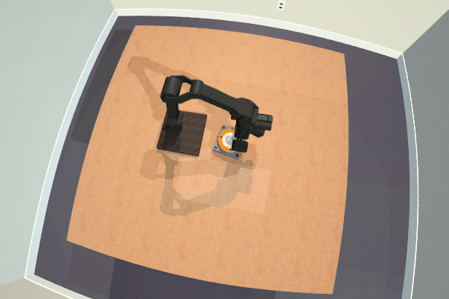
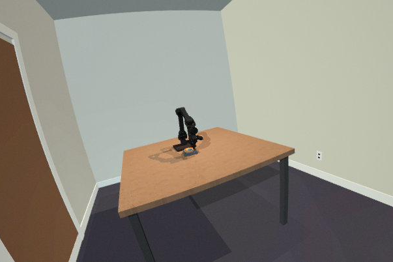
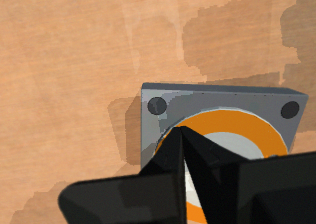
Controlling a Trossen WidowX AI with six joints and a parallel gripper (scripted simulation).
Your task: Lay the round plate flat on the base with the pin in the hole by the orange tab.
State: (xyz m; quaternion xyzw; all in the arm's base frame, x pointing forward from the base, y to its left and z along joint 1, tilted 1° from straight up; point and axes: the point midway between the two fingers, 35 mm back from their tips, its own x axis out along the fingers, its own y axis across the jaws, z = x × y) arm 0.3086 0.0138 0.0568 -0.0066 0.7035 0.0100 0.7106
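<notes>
Now: the round plate 30 mm behind my gripper tip, 10 mm to the right of it and 10 mm below it. Also, from my gripper tip: square grey base: 40 mm behind, 30 mm to the right, 20 mm below.
</notes>
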